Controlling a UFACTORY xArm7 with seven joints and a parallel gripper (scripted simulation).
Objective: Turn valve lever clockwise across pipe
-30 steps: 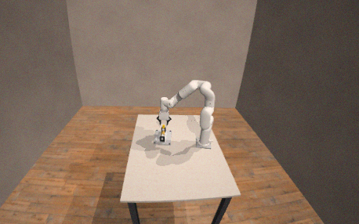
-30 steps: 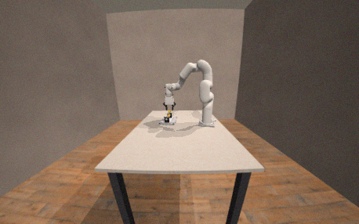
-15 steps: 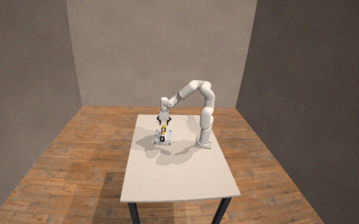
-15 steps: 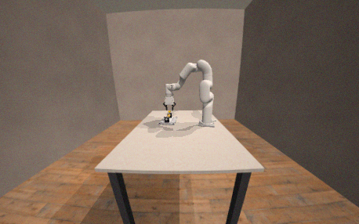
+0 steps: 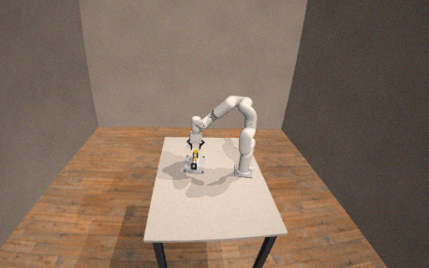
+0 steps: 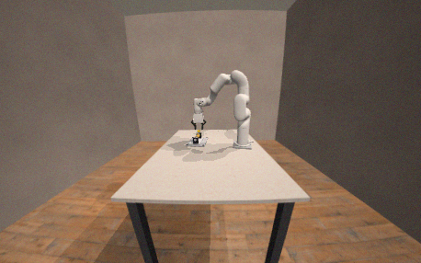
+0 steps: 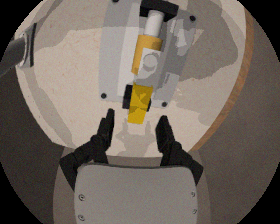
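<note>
Now: hand 4 cm to the right of the yellow lever, 3 cm above it and 1 cm short of it.
</note>
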